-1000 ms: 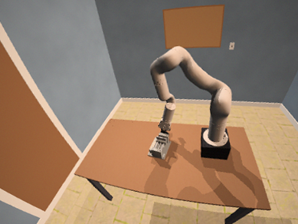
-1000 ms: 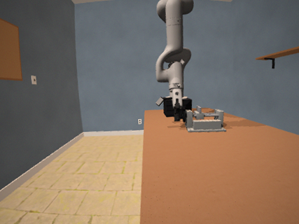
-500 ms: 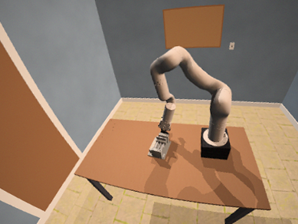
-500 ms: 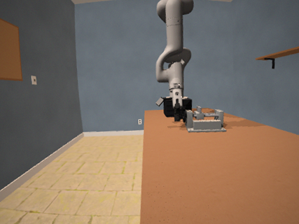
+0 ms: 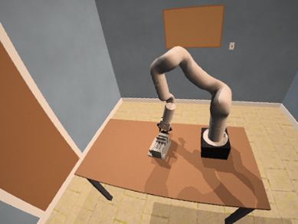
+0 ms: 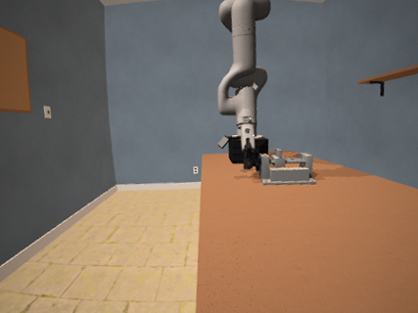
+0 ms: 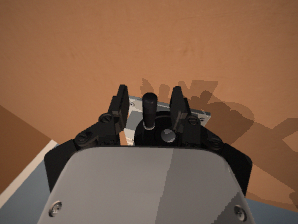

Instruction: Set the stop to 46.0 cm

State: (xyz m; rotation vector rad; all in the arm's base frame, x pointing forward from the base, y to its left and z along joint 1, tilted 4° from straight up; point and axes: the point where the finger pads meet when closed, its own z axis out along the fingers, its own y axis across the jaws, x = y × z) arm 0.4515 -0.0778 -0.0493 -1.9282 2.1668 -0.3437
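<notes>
The dark round handwheel handle is 10 mm to the left of my hand. Also, from my hand: black handwheel 20 mm to the left.
</notes>
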